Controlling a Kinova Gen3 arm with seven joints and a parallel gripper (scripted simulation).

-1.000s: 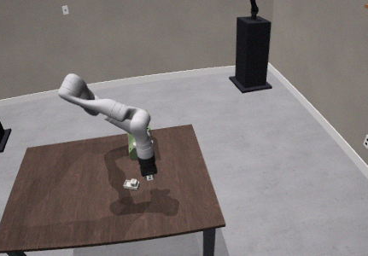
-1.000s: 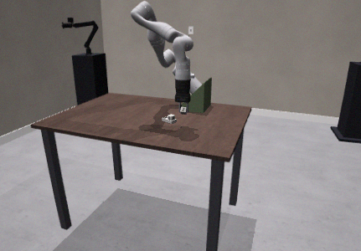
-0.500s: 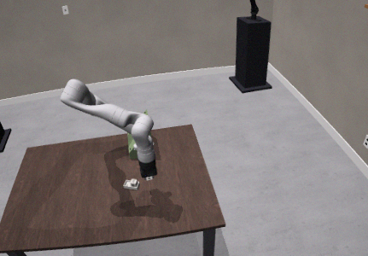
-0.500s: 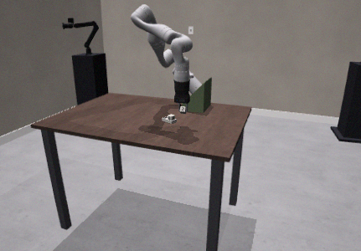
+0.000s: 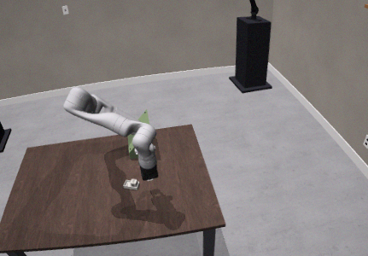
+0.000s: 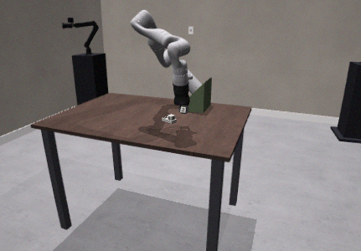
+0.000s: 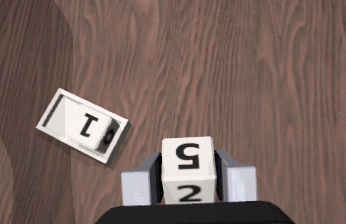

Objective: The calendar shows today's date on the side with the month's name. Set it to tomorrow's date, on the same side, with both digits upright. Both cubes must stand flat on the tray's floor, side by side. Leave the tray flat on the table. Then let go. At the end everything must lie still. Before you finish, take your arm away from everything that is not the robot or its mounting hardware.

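Right now the digit cube is 10 mm below my hand. Round my hand: white calendar tray (50 mm behind, 100 mm to the right, 90 mm below); white cube (40 mm behind, 80 mm to the right, 70 mm below).
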